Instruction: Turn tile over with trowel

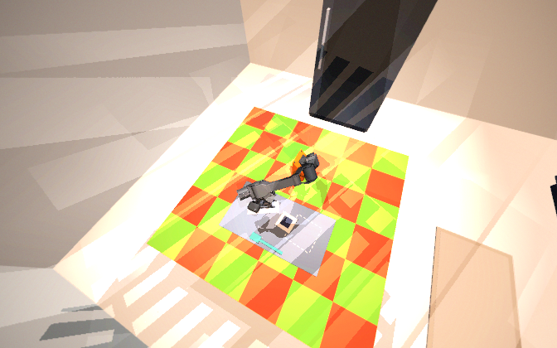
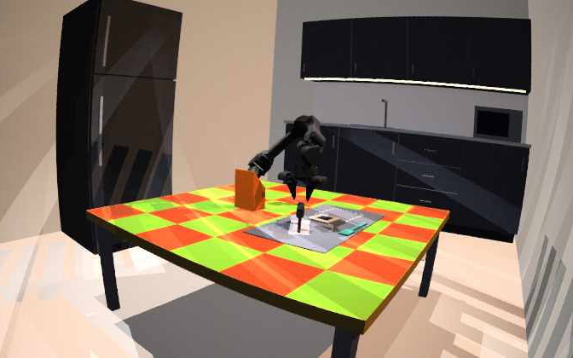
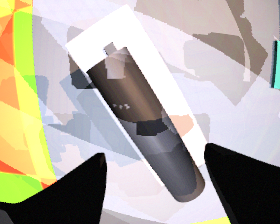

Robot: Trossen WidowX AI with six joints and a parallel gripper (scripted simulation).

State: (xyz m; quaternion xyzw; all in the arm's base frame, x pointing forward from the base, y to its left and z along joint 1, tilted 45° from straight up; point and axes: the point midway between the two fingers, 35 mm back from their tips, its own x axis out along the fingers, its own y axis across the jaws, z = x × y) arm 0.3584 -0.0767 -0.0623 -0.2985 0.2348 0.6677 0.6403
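My gripper tip is now 40 mm short of the grey mat, 120 mm to the right of it and 130 mm above it. Round my gripper tip: white tile: 10 mm ahead, 170 mm to the left, 100 mm below; teal trowel: 180 mm ahead, 110 mm to the left, 100 mm below.
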